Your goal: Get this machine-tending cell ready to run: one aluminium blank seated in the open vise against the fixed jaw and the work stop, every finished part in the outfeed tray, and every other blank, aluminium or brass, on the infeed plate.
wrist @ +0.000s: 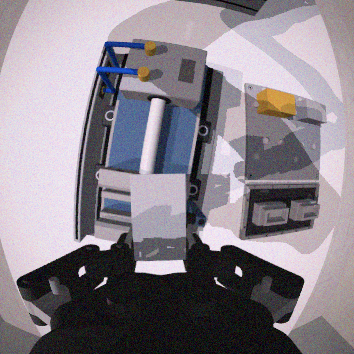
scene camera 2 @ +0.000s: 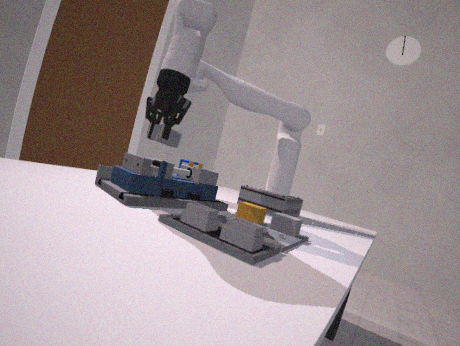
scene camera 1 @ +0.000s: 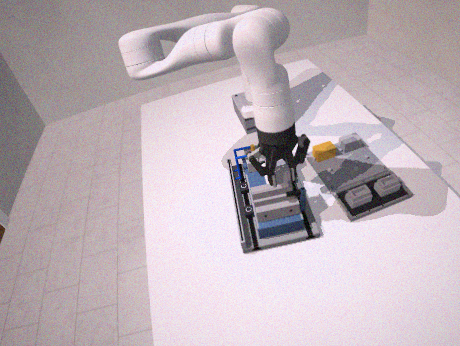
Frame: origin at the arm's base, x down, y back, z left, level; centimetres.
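Seen in the pictures: gripper, between the fingertips: [wrist: 159, 237] [scene camera 2: 156, 140] [scene camera 1: 282, 182]; arm's base, origin of its link: [scene camera 2: 276, 192].
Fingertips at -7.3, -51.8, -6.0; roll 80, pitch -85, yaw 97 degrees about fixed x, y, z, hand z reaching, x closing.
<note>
Pixels of each thing's top centre, then the offset from my fingertips to it, as dx, dy, dz. "pt": a spot on its surface instead.
- plain grey aluminium blank, centre of its top: [wrist: 158, 223] [scene camera 1: 276, 162] [scene camera 2: 168, 127] -3.7, +2.8, -0.3
- blue vise, centre of its top: [wrist: 143, 147] [scene camera 1: 266, 174] [scene camera 2: 171, 161] +4.2, +7.7, -2.3
- dark blue work stop, a spot on its surface: [scene camera 2: 163, 177] [scene camera 1: 304, 196] pt +7.6, +0.5, +5.3
- brass blank, centre of its top: [wrist: 281, 101] [scene camera 2: 253, 205] [scene camera 1: 324, 146] +9.7, +18.5, +17.9
- infeed plate, centre of its top: [wrist: 289, 134] [scene camera 2: 256, 226] [scene camera 1: 345, 161] +13.3, +14.2, +22.9
My gripper [scene camera 1: 284, 181] [scene camera 2: 159, 134] [wrist: 159, 237] is shut on a plain grey aluminium blank [scene camera 1: 283, 174] [scene camera 2: 173, 138] [wrist: 159, 212], held in the air above the blue vise [scene camera 1: 281, 228] [scene camera 2: 140, 182] [wrist: 130, 135]. The vise jaws stand apart; the blank hides part of the gap in the wrist view. The dark blue work stop [scene camera 1: 302, 200] [scene camera 2: 163, 177] is beside the jaws. Two stepped finished parts [scene camera 1: 358, 196] [scene camera 2: 242, 235] [wrist: 270, 213] sit in the black outfeed tray [wrist: 280, 194]. A brass blank [scene camera 1: 325, 151] [scene camera 2: 251, 212] [wrist: 276, 102] and an aluminium blank [scene camera 1: 352, 142] [scene camera 2: 286, 224] [wrist: 310, 111] sit on the infeed plate [wrist: 280, 170].
The grey rear block of the vise [wrist: 170, 70] carries blue pipes [scene camera 1: 236, 160] [wrist: 120, 70] with yellow ends. A grey box [scene camera 1: 244, 111] [scene camera 2: 270, 200] stands near the arm's base. The tray and infeed plate lie beside the vise, near the table's edge.
</note>
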